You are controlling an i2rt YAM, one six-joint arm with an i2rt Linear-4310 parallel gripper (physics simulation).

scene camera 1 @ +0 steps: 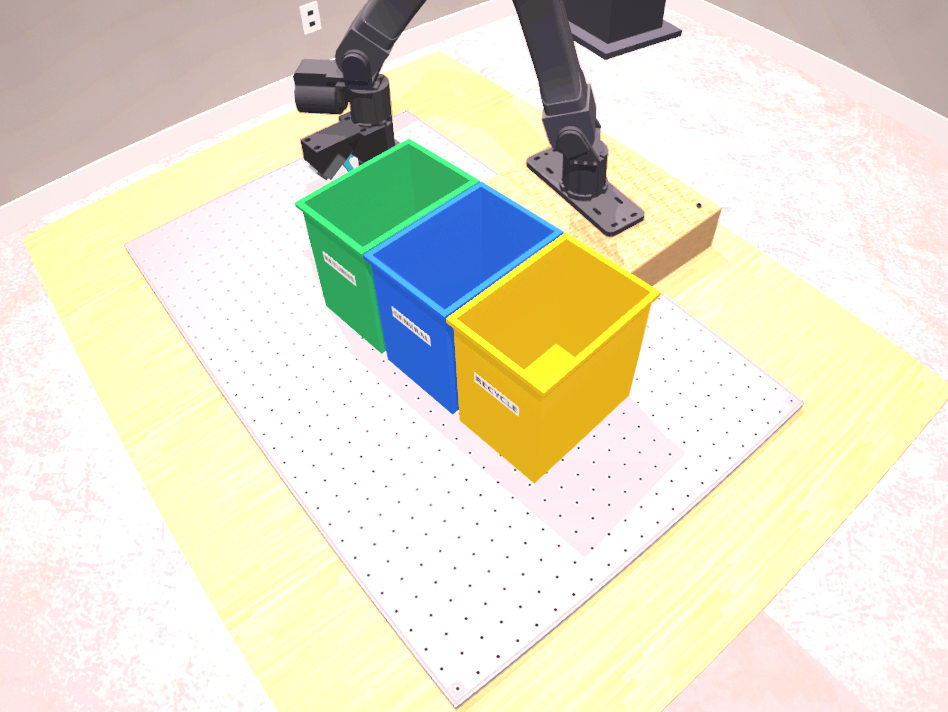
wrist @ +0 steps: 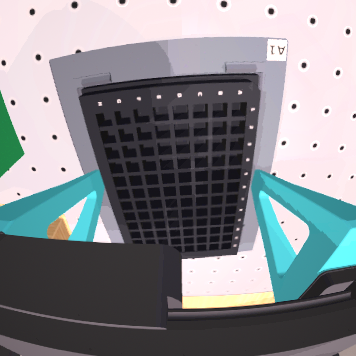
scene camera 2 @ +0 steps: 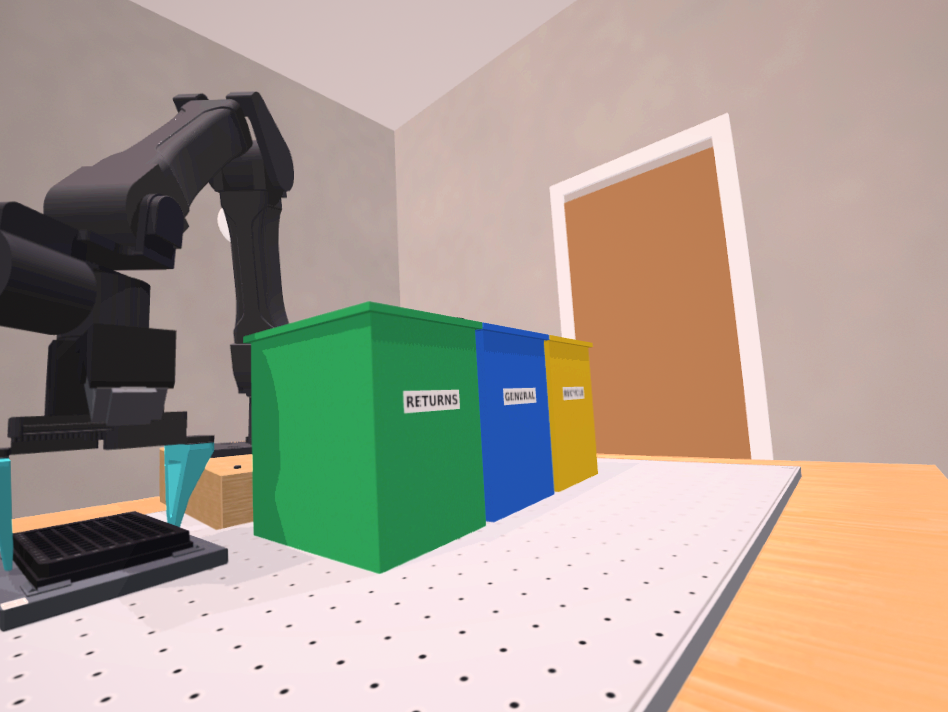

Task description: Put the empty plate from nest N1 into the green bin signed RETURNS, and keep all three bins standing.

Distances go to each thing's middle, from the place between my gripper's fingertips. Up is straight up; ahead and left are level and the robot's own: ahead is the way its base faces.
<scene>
My hand is 1 cm below the black gridded plate (scene camera 2: 75,551). Round my hand: yellow recycle bin (scene camera 1: 545,354): 44 cm to the left, 8 cm above, 1 cm ahead; blue general bin (scene camera 1: 423,274): 31 cm to the left, 8 cm above, 4 cm ahead; green returns bin (scene camera 2: 366,441): 18 cm to the left, 8 cm above, 7 cm ahead.
</scene>
